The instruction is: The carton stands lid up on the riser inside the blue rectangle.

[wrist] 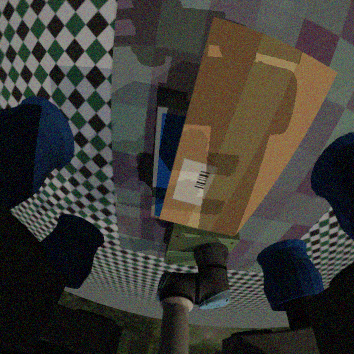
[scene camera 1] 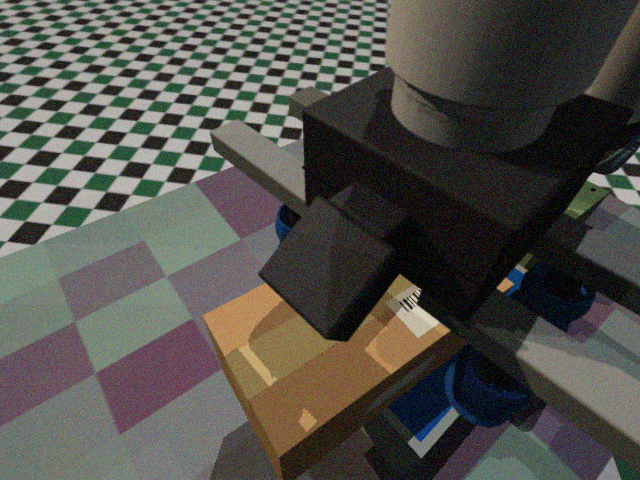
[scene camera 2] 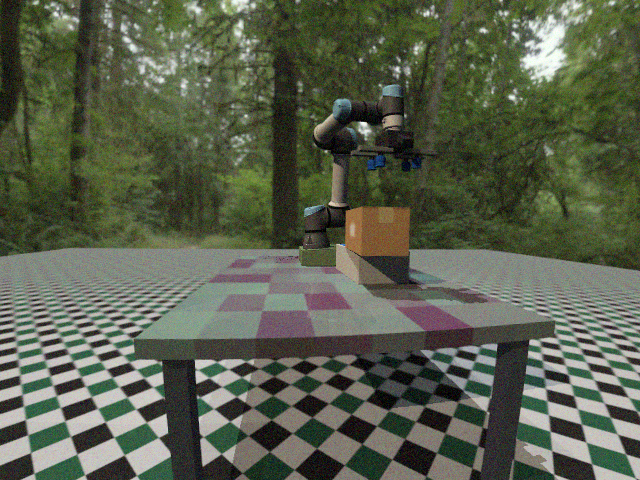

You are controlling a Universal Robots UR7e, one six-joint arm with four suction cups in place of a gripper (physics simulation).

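Pixels of known places: hand at its tool point: [wrist: 186, 211] [scene camera 2: 394, 168]; arm's base at its link origin: [wrist: 210, 251] [scene camera 2: 316, 247].
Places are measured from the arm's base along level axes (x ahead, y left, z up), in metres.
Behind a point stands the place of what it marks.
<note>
The orange-brown carton [scene camera 1: 320, 384] @(x 0.656, y 0.096, z 0.188 m) [scene camera 2: 382, 235] @(x 0.705, y 0.026, z 0.099 m) [wrist: 250, 115] @(x 0.621, y 0.057, z 0.188 m) stands upright on the pale riser [scene camera 2: 351, 266] @(x 0.477, y 0.017, z -0.034 m). Its top shows a lengthwise tape strip and a white barcode label. It looks turned against the blue rectangle [scene camera 1: 434, 424] @(x 0.546, y 0.197, z 0.035 m) [wrist: 163, 175] @(x 0.408, y 0.194, z 0.035 m), which shows with a white border along one side of it; the rest is hidden under the carton. My gripper [scene camera 1: 421, 258] @(x 0.604, y 0.121, z 0.334 m) [scene camera 2: 392, 163] @(x 0.604, y 0.121, z 0.334 m) is open, its suction off. It hangs well above the carton, with a wide gap between the blue cups and the lid in scene camera 2. The cups frame the wrist view at both sides.
The table [scene camera 2: 289, 322] @(x 0.895, y -0.298, z -0.086 m) has a pink, green and grey patchwork top. The green base block [scene camera 2: 316, 256] @(x 0.109, y -0.029, z -0.037 m) [wrist: 182, 245] @(x 0.038, y 0.125, z 0.009 m) of my arm stands behind the riser. My arm and wrist cover much of scene camera 1.
</note>
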